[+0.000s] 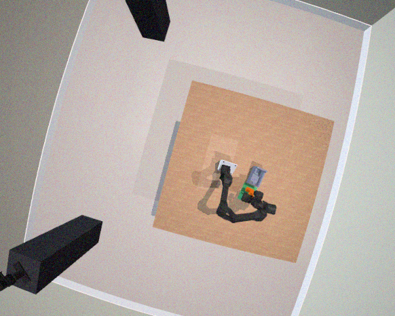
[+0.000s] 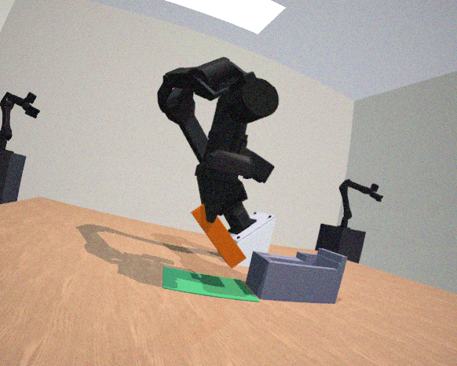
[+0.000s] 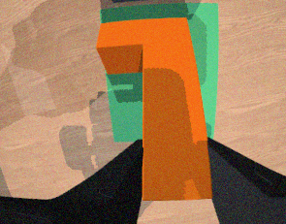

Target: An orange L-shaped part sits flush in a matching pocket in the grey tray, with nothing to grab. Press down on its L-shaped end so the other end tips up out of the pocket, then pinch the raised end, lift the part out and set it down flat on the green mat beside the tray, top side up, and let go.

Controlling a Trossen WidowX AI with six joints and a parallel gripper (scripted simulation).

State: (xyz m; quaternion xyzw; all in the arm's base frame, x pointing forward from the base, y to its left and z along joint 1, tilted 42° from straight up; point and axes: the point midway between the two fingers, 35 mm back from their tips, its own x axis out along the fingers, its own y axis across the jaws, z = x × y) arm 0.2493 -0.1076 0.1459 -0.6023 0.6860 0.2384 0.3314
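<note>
The green mat is 20 mm to the left of my gripper tip and 120 mm below it. Round my gripper tip: orange L-shaped part: 10 mm behind, 30 mm to the left, 30 mm below.
</note>
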